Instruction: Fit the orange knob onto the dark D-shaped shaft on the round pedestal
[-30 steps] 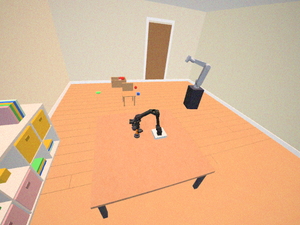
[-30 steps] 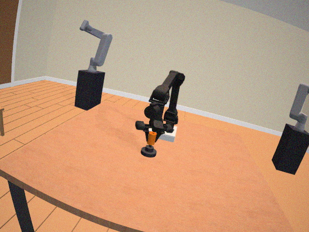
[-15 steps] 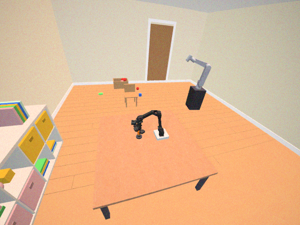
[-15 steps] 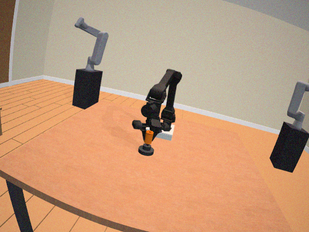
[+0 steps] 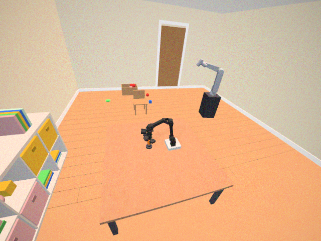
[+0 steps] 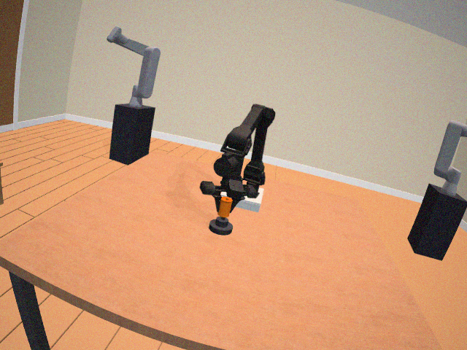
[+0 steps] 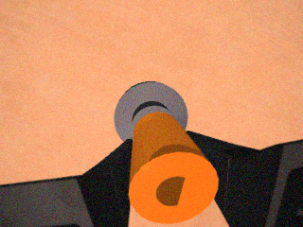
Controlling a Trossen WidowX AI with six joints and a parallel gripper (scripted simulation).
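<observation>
The pedestal is 40 mm below my gripper tip. From my gripper tip the other things lie so: orange knob: 20 mm above.
</observation>
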